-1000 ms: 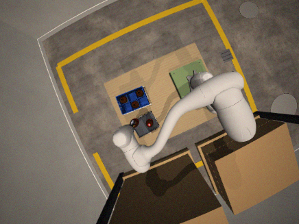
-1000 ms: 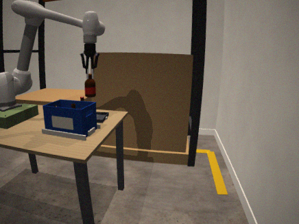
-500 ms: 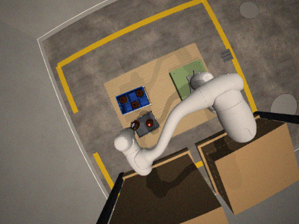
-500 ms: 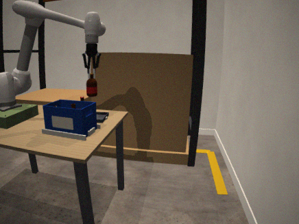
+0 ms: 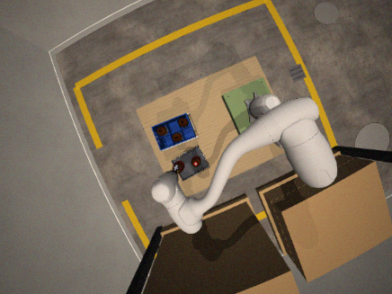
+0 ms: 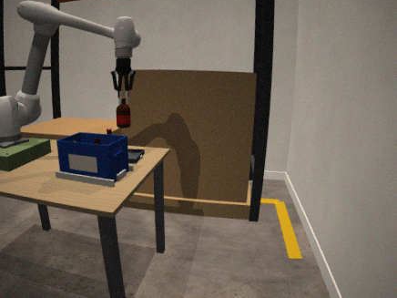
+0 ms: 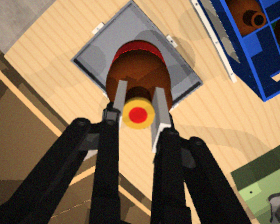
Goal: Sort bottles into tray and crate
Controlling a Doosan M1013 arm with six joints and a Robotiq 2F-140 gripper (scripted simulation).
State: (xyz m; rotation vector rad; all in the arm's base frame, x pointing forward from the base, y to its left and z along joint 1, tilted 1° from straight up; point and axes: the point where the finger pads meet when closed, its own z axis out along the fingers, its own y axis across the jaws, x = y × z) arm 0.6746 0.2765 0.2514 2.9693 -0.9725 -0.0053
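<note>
Right now the brown capped bottle is 8 cm below my hand. From my hand the other things lie so: grey tray: 6 cm behind, 3 cm to the left, 33 cm below; blue crate: 1 cm behind, 24 cm to the right, 26 cm below; uncapped bottle: 9 cm ahead, 27 cm to the right, 25 cm below.
</note>
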